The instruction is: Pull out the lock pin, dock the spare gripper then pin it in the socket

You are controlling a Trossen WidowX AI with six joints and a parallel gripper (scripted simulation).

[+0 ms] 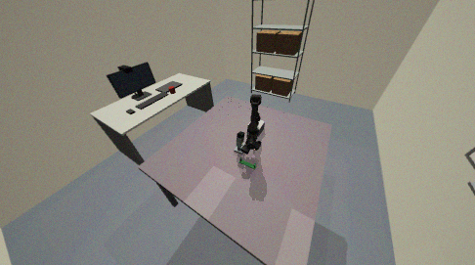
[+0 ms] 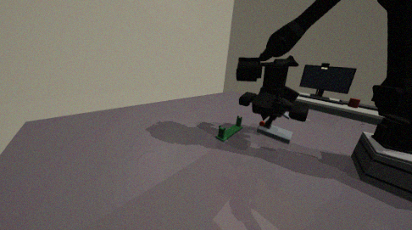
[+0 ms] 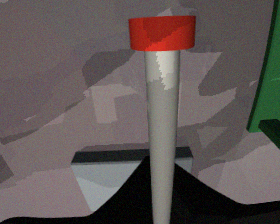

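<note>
The mount lies 7 cm to the right of my gripper tip and 2 cm behind it. The rest, counted from my gripper tip: spare gripper 8 cm above, 7 cm to the right, 2 cm behind; then green cradle 11 cm ahead, 4 cm to the left, 2 cm below.
</note>
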